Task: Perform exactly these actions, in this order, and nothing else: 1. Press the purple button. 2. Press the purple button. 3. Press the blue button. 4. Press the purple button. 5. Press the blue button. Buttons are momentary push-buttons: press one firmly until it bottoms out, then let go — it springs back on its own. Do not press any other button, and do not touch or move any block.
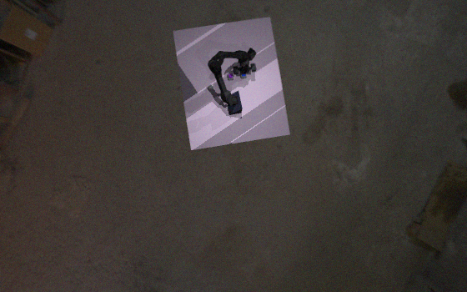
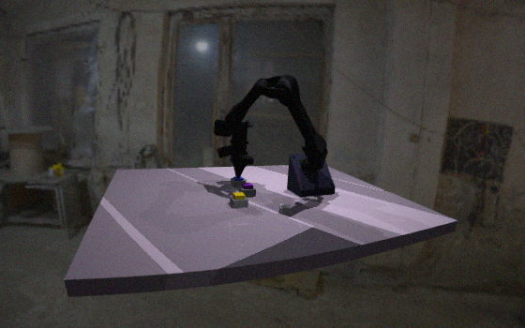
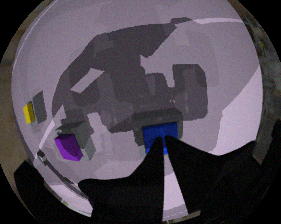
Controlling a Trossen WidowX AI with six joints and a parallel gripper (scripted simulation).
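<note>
Now: gripper tip 10 mm above the blue button. Also, from my gripper tip: white block 50 mm behind, 310 mm to the left, 20 mm below; then yellow button 70 mm ahead, 220 mm to the left; then purple button 120 mm to the left.
</note>
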